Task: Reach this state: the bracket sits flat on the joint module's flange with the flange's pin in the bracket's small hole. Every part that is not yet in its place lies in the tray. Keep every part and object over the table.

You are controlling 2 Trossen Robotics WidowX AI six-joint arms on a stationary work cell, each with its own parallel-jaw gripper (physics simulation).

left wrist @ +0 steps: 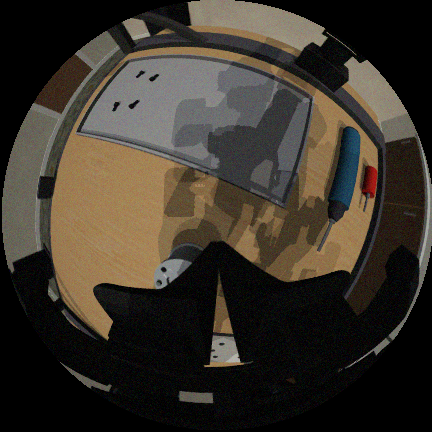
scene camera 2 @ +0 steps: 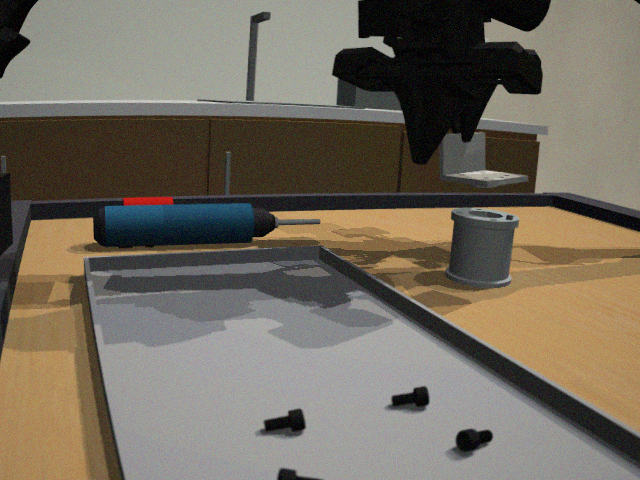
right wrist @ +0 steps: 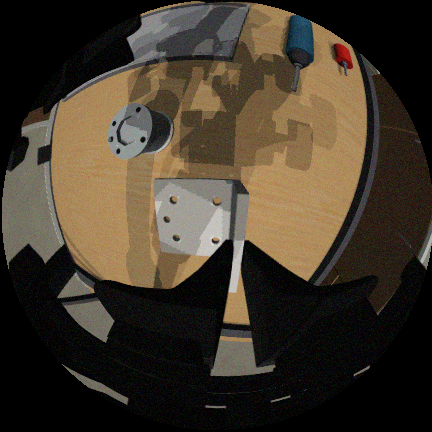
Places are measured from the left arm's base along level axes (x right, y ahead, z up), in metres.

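Where they show: left gripper, fingertip midpoint: (left wrist: 216, 246) (scene camera 2: 419, 163) (right wrist: 129, 58); right gripper, fingertip midpoint: (scene camera 2: 463, 141) (right wrist: 235, 245); left arm's base, link origin: (left wrist: 329, 57).
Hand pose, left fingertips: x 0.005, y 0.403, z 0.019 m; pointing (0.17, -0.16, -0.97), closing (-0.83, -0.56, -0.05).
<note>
Each offset is from my left fingertips to the top centre of the thing. "pt": to the spot under its first point.
The joint module @[dx +0.001, dy +0.070, dz -0.039 m] (scene camera 2: 481, 253) (left wrist: 169, 273) (right wrist: 131, 132) stands upright on the table, its flange and small pin @[dx +0.022, dy +0.084, dz -0.039 m] (scene camera 2: 510, 217) facing up. The silver L-shaped bracket (scene camera 2: 485, 178) (left wrist: 223, 349) (right wrist: 192, 217) hangs above and apart from it, holed plate roughly level; in the right wrist view it is off to one side of the flange. My right gripper (scene camera 2: 466, 139) (right wrist: 235, 245) is shut on the bracket's upright leg. My left gripper (scene camera 2: 421, 161) (left wrist: 216, 246) is shut and empty, beside the right one; its finger partly hides the module in the left wrist view. Several black screws @[dx +0.237, dy -0.156, dz -0.088 m] (scene camera 2: 286, 421) @[dx +0.224, dy -0.090, dz -0.088 m] (left wrist: 134, 104) lie in the tray @[dx +0.164, dy -0.136, dz -0.087 m] (scene camera 2: 206, 372) (left wrist: 160, 90).
A blue power screwdriver @[pt dx -0.109, dy -0.198, dz -0.078 m] (scene camera 2: 178, 224) (left wrist: 345, 167) (right wrist: 300, 40) lies beyond the tray. A red screwdriver @[dx -0.215, dy -0.213, dz -0.069 m] (scene camera 2: 148, 200) (left wrist: 369, 181) (right wrist: 343, 56) lies behind it. A dark raised border (scene camera 2: 361, 200) runs along the table's edge. The two grippers are close together above the module's area.
</note>
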